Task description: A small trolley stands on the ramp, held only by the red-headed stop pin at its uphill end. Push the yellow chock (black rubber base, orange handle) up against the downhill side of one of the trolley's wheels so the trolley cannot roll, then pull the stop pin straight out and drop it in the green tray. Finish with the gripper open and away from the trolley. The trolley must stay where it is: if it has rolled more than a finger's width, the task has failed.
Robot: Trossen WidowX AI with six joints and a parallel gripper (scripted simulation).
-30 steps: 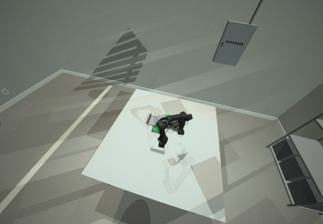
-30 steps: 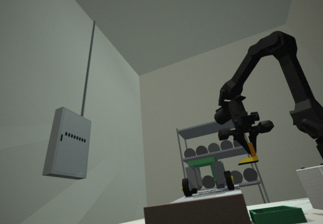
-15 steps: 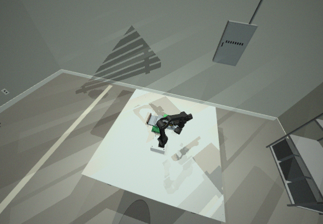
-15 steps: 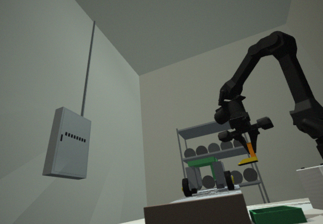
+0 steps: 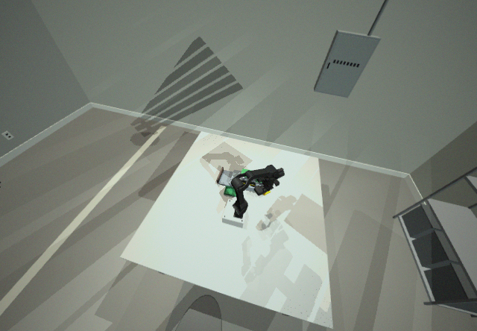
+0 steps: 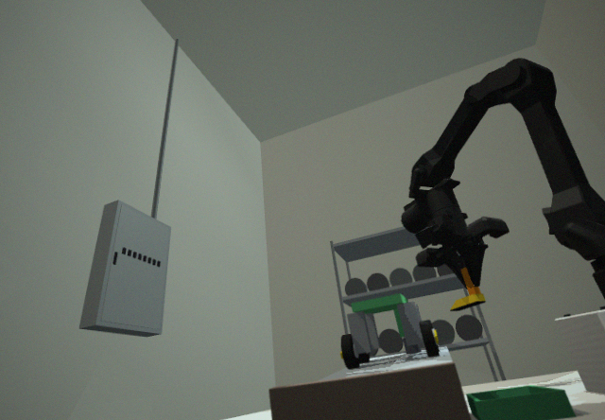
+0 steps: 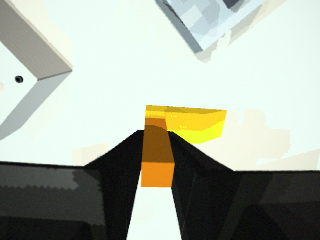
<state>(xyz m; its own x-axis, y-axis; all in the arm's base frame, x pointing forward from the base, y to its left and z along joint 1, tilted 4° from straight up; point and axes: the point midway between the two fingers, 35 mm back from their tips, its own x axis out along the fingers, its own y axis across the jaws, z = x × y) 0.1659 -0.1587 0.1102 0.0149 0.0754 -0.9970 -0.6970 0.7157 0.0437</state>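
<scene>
The yellow chock is 2 cm ahead of my gripper tip, 1 cm to the right of it and 1 cm below it. The rest, counted from my gripper tip: red-headed stop pin (13 cm ahead, 4 cm to the left, 5 cm below); green-topped trolley (15 cm ahead, 13 cm to the left, 6 cm below); grey ramp (15 cm ahead, 14 cm to the left, 13 cm below).
</scene>
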